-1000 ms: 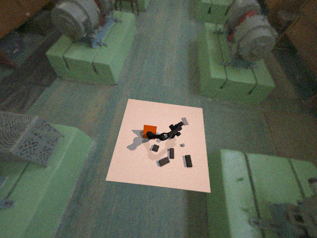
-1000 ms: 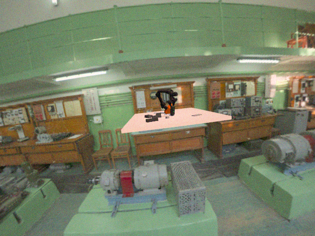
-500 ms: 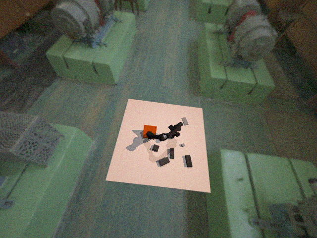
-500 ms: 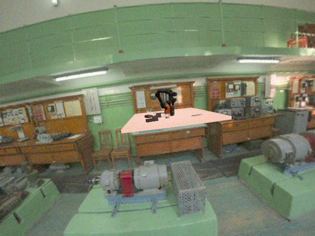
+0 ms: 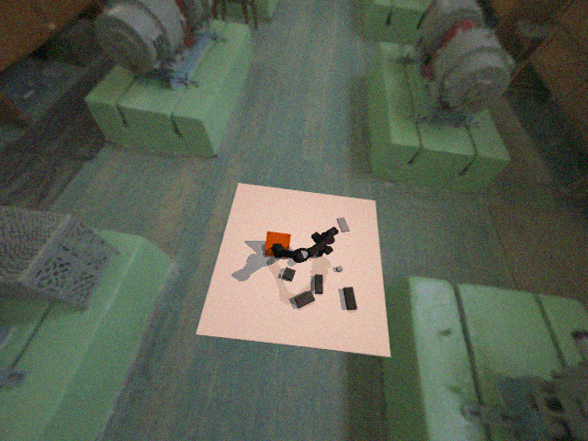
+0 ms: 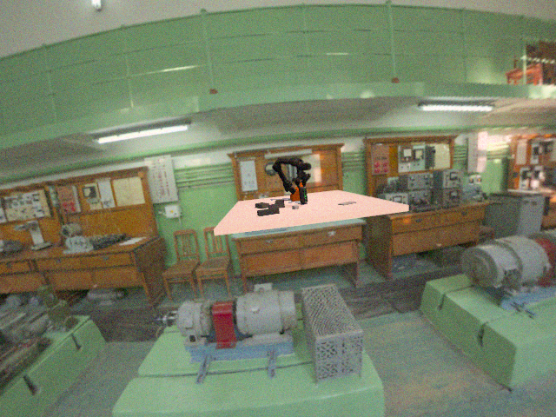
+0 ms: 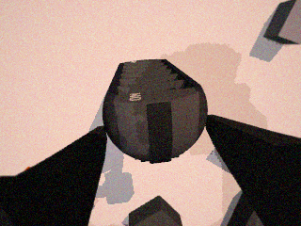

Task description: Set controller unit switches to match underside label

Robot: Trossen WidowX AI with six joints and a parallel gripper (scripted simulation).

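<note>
Now: the small dark block 220 mm behind my gripper tip, 180 mm to the right of it and 120 mm below it. The rest, counted from my gripper tip: grey plate: 240 mm ahead, 300 mm to the left, 130 mm below; then longer block: 230 mm ahead, 340 mm to the right, 120 mm below; then small grey part: 170 mm ahead, 110 mm to the right, 120 mm below.
</note>
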